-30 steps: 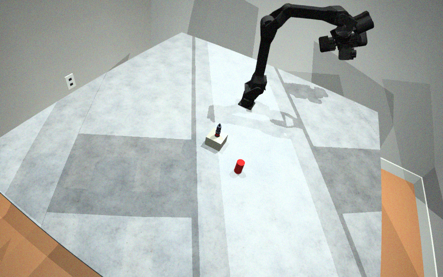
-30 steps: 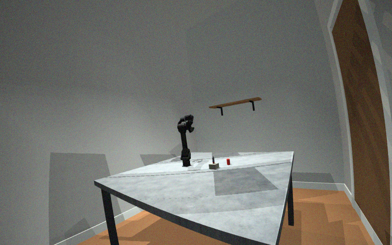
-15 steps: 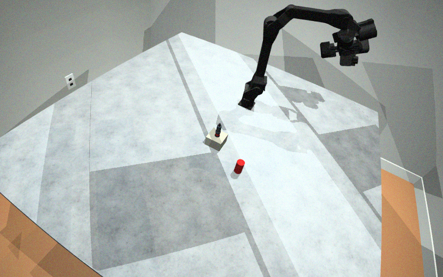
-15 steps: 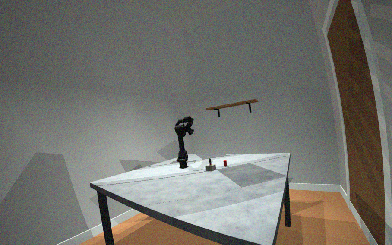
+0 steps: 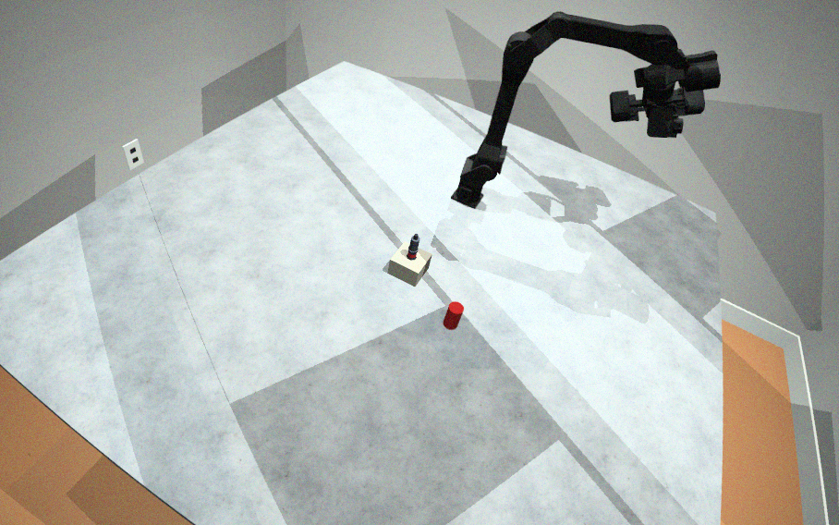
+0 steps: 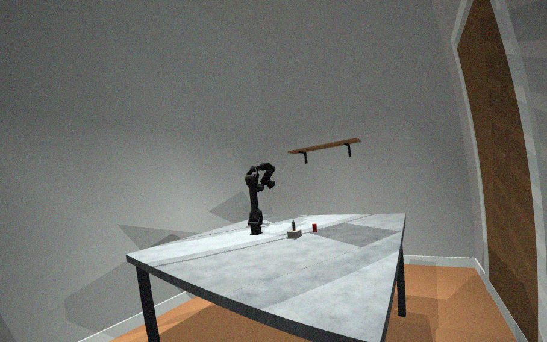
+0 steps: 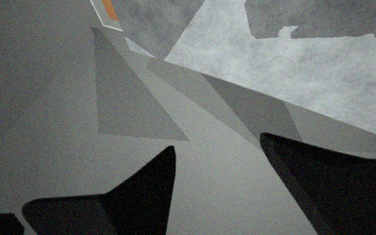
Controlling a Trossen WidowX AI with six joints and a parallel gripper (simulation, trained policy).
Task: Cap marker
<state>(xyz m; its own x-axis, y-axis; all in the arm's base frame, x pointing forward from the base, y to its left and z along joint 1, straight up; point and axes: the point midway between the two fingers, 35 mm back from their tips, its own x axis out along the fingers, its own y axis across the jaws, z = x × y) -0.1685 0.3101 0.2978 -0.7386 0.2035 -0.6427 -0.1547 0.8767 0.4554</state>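
My gripper tip is 56 cm short of the red cap, 20 cm to the left of it and 25 cm above it. Round my gripper tip: cream holder block 49 cm ahead, 32 cm to the right, 26 cm below; then dark marker 49 cm ahead, 32 cm to the right, 20 cm below.
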